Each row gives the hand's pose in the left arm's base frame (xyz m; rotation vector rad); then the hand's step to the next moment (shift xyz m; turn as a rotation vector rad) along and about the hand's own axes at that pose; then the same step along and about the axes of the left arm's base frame.
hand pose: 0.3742 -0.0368 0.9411 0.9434 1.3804 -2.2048
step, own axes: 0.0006 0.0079 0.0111 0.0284 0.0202 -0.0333
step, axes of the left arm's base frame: 0.0007 -0.0134 -0.0022 0.0039 0.0217 -0.0429
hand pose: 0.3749 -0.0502 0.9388 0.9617 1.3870 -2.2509
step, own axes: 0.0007 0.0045 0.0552 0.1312 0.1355 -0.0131
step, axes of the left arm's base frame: -0.0185 -0.0505 0.0131 -0.0101 -0.0435 -0.1837
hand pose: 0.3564 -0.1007 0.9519 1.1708 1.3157 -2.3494
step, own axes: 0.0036 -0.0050 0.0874 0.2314 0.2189 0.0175
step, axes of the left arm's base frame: -0.0522 -0.0655 0.0257 -0.0501 -0.0971 -0.2997
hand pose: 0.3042 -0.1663 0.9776 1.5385 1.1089 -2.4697
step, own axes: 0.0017 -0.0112 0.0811 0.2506 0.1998 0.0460
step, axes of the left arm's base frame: -0.0678 -0.0380 0.0258 -0.0891 -0.0930 -0.2971
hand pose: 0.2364 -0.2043 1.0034 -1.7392 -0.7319 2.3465
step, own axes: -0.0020 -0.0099 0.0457 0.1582 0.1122 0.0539
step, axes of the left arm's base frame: -0.0435 -0.0059 0.0162 -0.0818 -0.0540 -0.1758
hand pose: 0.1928 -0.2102 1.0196 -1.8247 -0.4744 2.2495
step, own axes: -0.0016 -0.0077 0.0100 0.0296 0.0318 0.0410
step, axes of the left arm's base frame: -0.0097 0.0054 0.0062 -0.0450 -0.0238 -0.0312
